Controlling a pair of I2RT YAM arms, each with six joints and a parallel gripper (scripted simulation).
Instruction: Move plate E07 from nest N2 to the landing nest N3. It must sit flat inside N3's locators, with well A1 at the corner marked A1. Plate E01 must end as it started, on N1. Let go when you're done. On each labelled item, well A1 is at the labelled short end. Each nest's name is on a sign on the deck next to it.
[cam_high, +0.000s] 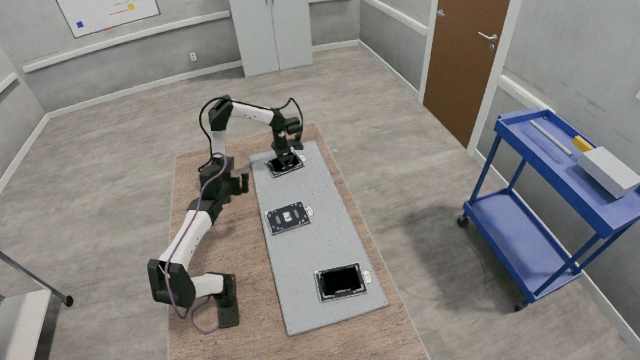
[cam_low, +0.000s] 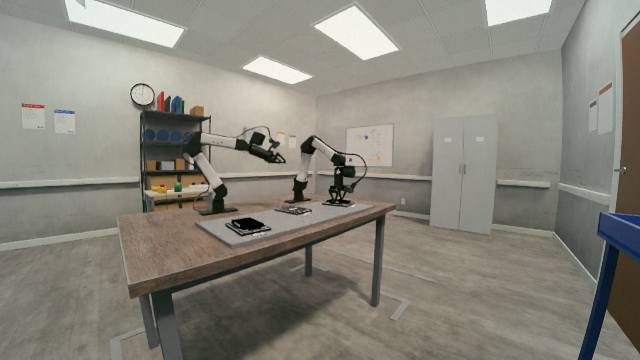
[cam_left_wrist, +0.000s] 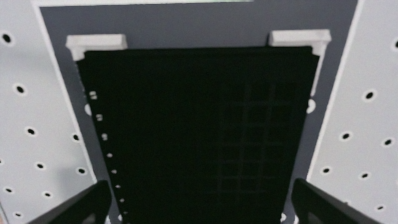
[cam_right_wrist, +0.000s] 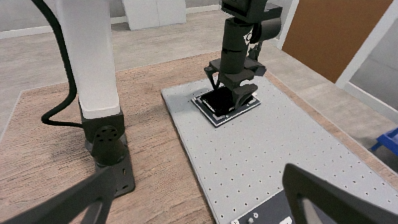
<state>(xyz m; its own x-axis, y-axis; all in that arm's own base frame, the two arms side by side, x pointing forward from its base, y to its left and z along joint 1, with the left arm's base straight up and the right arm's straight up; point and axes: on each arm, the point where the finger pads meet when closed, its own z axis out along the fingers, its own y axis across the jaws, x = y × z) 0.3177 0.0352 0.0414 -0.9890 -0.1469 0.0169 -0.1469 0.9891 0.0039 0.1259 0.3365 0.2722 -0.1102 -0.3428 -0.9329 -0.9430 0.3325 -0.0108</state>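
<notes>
My left hand is 40 mm past the nest N3, 320 mm to the left of it and 20 mm above it.
</notes>
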